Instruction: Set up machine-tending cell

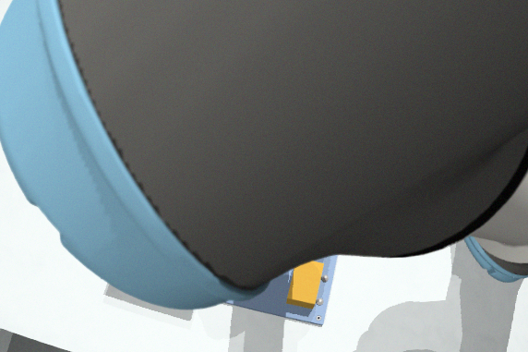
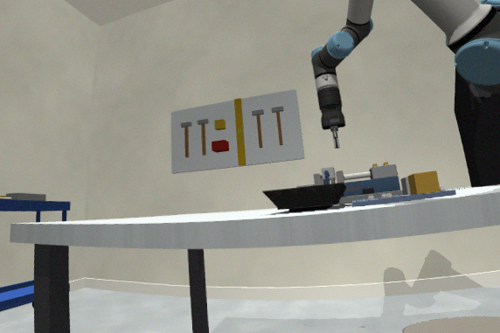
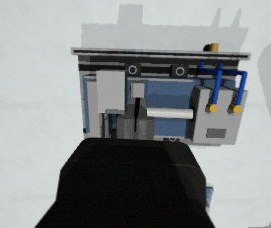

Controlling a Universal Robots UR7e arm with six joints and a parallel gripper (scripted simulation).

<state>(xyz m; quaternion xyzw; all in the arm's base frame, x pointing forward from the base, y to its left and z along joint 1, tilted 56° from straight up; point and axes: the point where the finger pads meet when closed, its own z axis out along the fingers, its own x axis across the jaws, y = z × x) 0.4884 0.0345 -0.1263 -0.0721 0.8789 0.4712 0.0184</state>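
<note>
The blue base is 160 mm below my hand, 40 mm behind it and 30 mm to the left of it. Round my hand: brass blank: 360 mm to the left, 210 mm behind, 170 mm below.
</note>
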